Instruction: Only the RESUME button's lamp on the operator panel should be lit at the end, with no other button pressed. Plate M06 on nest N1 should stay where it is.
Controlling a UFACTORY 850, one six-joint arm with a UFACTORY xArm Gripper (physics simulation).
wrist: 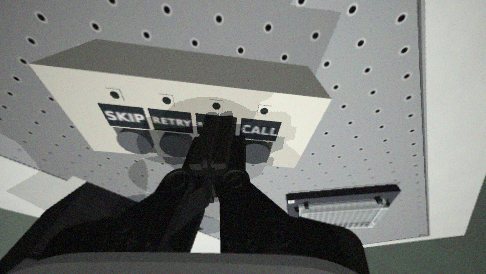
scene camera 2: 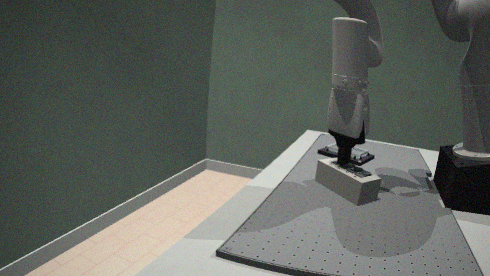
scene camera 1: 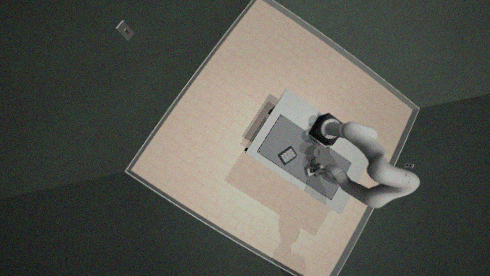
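Observation:
The cream operator panel (scene camera 2: 340,184) (wrist: 300,106) stands on the grey perforated board. In the wrist view its SKIP button (wrist: 134,142), RETRY button (wrist: 175,145) and CALL button (wrist: 258,153) are dark. The four small lamps above the labels look dark, including the third lamp (wrist: 216,106). My gripper (scene camera 2: 344,162) (wrist: 223,133) is shut and empty. Its tips are at the panel's top face, over the third position, between RETRY and CALL; they hide that button and most of its label. Contact cannot be told. The clear plate (scene camera 1: 287,155) (scene camera 2: 356,150) (wrist: 345,212) lies on a black nest (wrist: 345,192).
The nest with the plate stands beyond the panel in scene camera 2. The black robot base (scene camera 1: 318,132) (scene camera 2: 462,187) stands at the board's side. The perforated board (scene camera 1: 280,132) (scene camera 2: 295,240) (wrist: 380,55) lies on a white table (scene camera 2: 200,240); arm shadows fall across it.

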